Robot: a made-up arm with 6 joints. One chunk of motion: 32 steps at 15 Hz.
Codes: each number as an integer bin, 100 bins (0 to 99) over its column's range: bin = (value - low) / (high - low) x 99, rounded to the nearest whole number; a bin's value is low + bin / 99 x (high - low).
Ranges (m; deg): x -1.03..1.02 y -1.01..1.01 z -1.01..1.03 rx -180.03..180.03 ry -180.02..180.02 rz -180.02..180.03
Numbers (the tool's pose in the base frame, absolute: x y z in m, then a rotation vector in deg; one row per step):
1: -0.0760 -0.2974 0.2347 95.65 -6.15 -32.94
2: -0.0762 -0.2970 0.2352 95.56 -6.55 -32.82
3: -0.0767 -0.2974 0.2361 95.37 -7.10 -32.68
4: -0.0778 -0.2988 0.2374 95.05 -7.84 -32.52
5: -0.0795 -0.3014 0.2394 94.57 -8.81 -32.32
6: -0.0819 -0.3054 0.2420 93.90 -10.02 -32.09
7: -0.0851 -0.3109 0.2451 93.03 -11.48 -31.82
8: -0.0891 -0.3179 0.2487 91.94 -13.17 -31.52
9: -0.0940 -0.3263 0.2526 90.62 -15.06 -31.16
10: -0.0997 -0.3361 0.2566 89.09 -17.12 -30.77
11: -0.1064 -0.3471 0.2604 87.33 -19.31 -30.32
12: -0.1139 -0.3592 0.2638 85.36 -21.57 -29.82
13: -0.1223 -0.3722 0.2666 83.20 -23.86 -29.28
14: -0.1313 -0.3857 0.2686 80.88 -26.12 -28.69
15: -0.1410 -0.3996 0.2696 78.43 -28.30 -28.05
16: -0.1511 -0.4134 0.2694 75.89 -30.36 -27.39
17: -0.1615 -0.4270 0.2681 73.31 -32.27 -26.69
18: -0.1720 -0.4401 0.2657 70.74 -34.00 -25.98
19: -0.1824 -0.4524 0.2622 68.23 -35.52 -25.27
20: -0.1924 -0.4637 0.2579 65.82 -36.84 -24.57
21: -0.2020 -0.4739 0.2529 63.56 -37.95 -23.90
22: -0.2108 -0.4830 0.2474 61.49 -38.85 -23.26
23: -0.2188 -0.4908 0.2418 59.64 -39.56 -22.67
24: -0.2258 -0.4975 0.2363 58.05 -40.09 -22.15
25: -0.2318 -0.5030 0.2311 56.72 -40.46 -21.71
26: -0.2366 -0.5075 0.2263 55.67 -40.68 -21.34
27: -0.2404 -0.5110 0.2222 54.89 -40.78 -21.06
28: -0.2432 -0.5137 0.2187 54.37 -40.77 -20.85
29: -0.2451 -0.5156 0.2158 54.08 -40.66 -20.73
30: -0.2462 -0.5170 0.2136 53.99 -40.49 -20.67
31: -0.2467 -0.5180 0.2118 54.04 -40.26 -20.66
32: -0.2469 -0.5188 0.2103 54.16 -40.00 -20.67
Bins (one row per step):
1: 46 35 60 76 48 40
2: 46 35 60 76 48 40
3: 46 35 60 76 48 41
4: 46 35 61 76 47 41
5: 46 35 61 76 47 41
6: 46 35 61 75 47 41
7: 46 34 61 75 46 41
8: 45 34 61 75 46 41
9: 45 34 61 74 45 41
10: 45 33 61 74 45 41
11: 45 32 62 74 44 41
12: 44 32 62 73 44 41
13: 44 31 62 72 43 41
14: 43 31 62 72 42 42
15: 43 30 62 71 42 42
16: 42 29 62 70 41 42
17: 42 29 62 70 41 42
18: 41 28 62 69 40 42
19: 41 27 62 68 40 43
20: 40 27 62 68 39 43
21: 40 26 61 67 39 43
22: 40 26 61 66 39 43
23: 39 25 61 66 39 43
24: 39 25 60 65 38 43
25: 39 25 60 65 38 44
26: 38 25 60 65 38 44
27: 38 24 60 65 38 44
28: 38 24 60 64 38 44
29: 38 24 59 64 38 44
30: 38 24 59 64 38 44
31: 38 24 59 64 38 44
32: 38 24 59 64 39 44

